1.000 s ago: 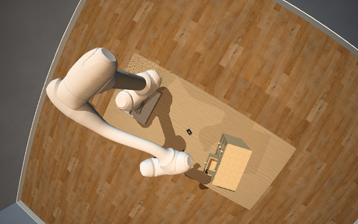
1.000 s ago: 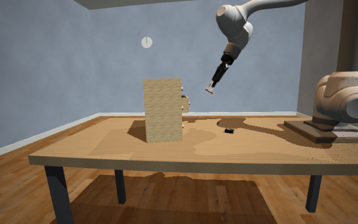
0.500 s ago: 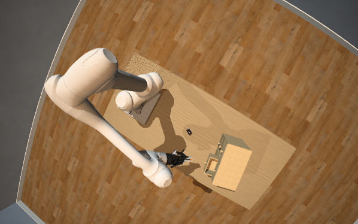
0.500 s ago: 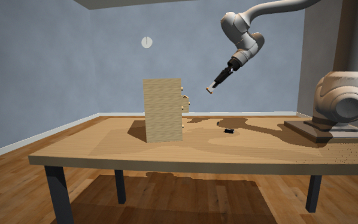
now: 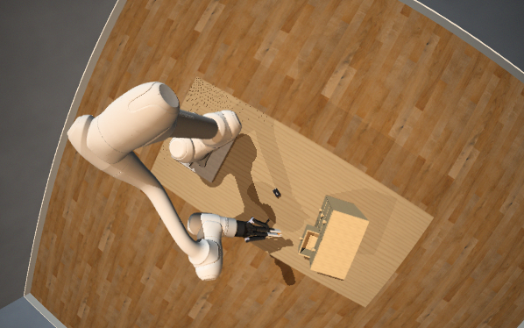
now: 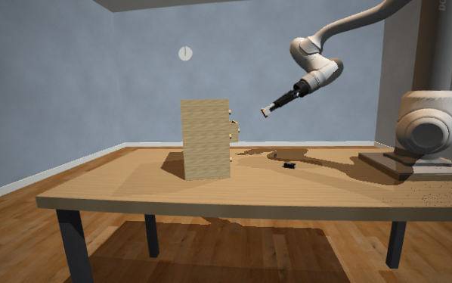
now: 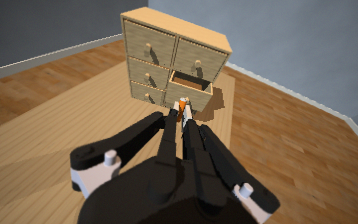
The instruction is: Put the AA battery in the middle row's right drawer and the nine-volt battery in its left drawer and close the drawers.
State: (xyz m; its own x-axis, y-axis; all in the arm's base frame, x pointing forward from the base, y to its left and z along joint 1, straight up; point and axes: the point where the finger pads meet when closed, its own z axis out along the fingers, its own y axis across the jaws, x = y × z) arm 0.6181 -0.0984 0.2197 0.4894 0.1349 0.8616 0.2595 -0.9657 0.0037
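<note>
The orange AA battery lies 2 cm below my hand, 2 cm ahead of it and 1 cm to the left of it. The rest, counted from my hand: black AA battery 24 cm below, 6 cm to the right, 4 cm behind; then black nine-volt battery 24 cm below, 13 cm to the left, 10 cm behind.
</note>
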